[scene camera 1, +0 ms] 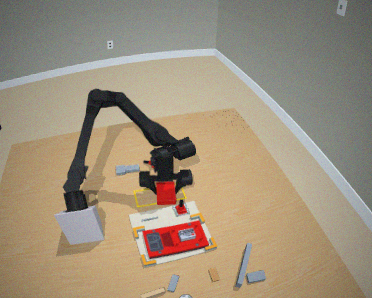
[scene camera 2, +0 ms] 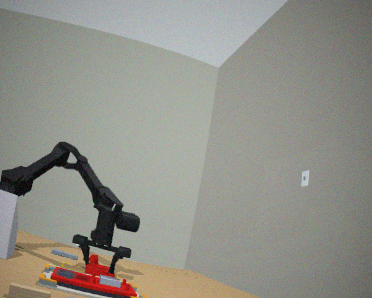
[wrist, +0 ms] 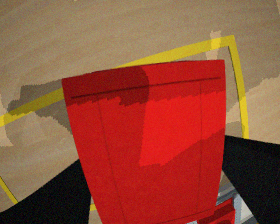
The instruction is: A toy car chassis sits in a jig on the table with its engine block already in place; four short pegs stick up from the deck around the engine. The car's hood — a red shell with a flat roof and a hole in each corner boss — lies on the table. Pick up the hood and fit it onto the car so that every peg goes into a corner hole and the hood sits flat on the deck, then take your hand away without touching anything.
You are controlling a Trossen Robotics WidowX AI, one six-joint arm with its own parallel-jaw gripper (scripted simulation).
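Note:
Scene camera 2 shows the gripper point(scene camera 2: 98, 271). Scene camera 1 shows the gripper point(scene camera 1: 165, 193). The wrist view shows the gripper point(wrist: 152, 154) together with a red hood point(wrist: 152, 136).

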